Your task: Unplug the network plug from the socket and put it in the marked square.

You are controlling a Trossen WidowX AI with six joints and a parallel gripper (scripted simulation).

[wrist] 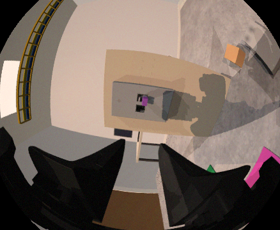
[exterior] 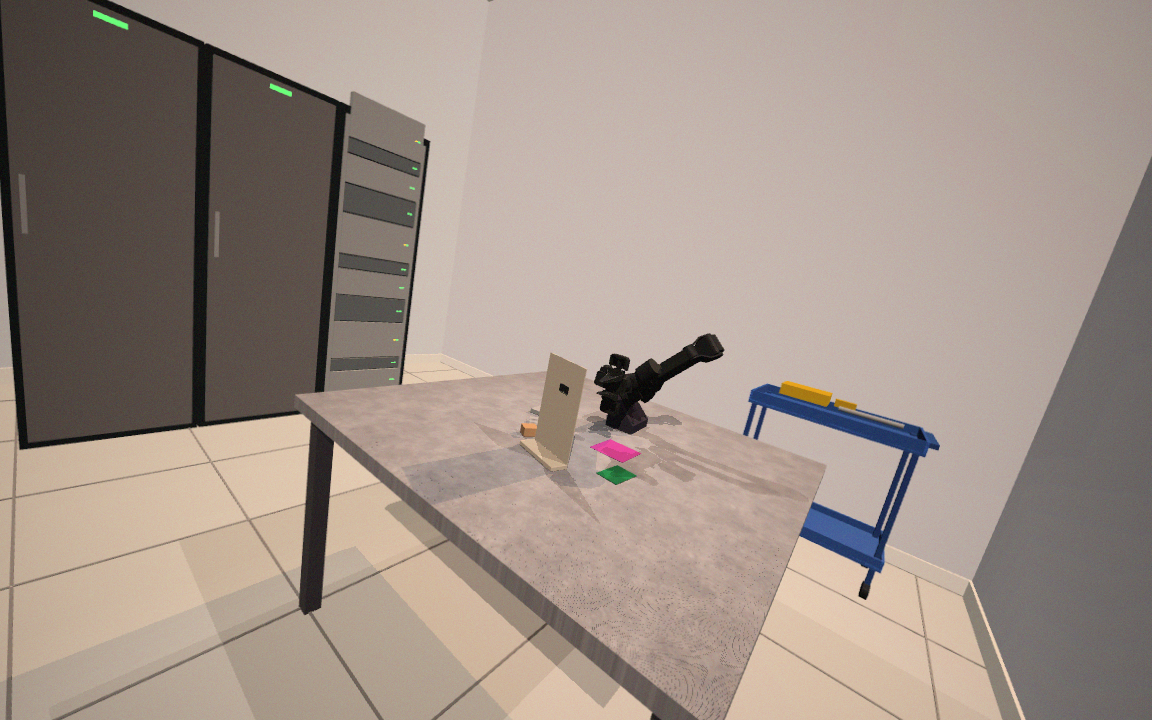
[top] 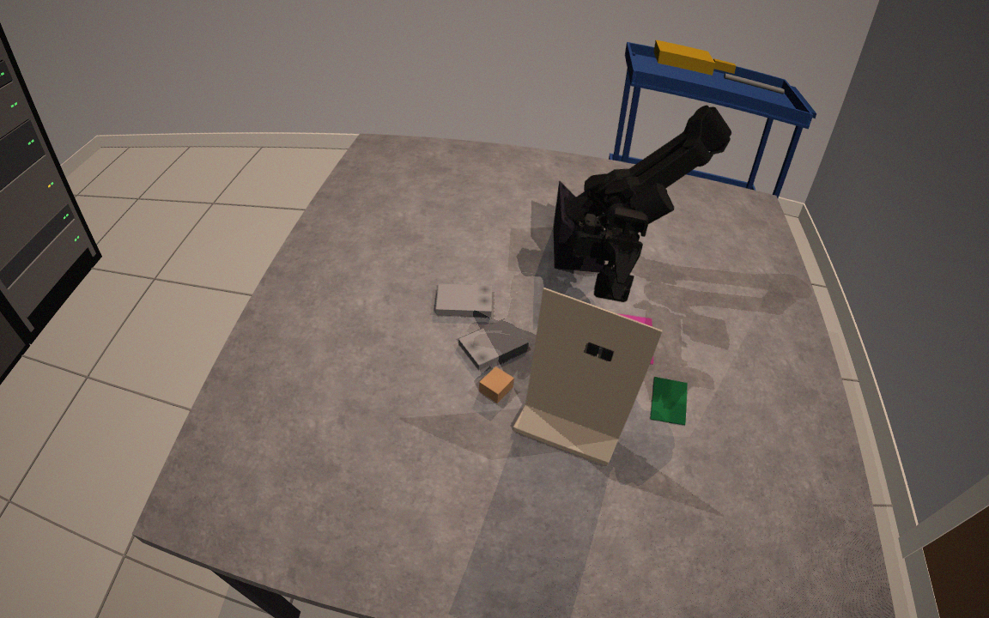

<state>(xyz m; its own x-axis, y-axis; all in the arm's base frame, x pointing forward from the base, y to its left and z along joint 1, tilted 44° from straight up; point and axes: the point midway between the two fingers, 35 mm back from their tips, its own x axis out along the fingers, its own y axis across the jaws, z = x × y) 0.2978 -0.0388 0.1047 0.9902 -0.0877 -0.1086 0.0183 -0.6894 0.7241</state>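
The beige upright panel lies 130 mm ahead of my gripper tip, 70 mm below it and 50 mm to the right of it.
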